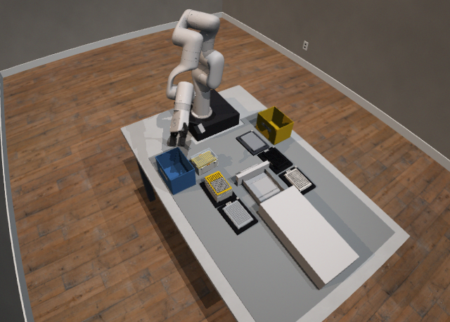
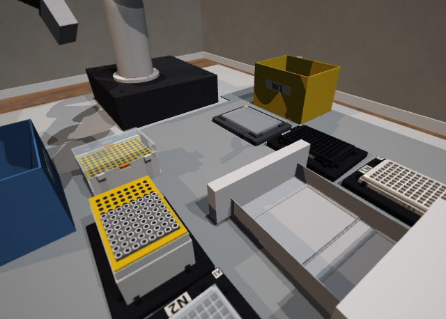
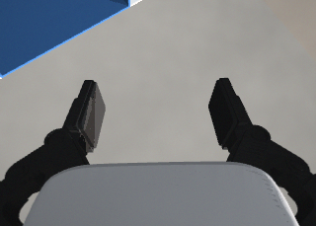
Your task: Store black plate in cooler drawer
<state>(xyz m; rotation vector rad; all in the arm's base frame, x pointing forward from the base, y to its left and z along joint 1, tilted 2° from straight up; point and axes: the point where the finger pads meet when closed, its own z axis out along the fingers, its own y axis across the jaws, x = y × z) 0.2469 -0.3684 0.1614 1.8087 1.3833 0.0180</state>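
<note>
Now: hand 260 mm short of the black plate, 450 mm to the right of it and 230 mm above it. Also, from my hand: blue bin: 20 mm behind, 10 mm to the right, 210 mm below; then clear lid: 20 mm ahead, 150 mm to the left, 200 mm below; then yellow tip rack: 180 mm ahead, 80 mm to the left, 200 mm below.
</note>
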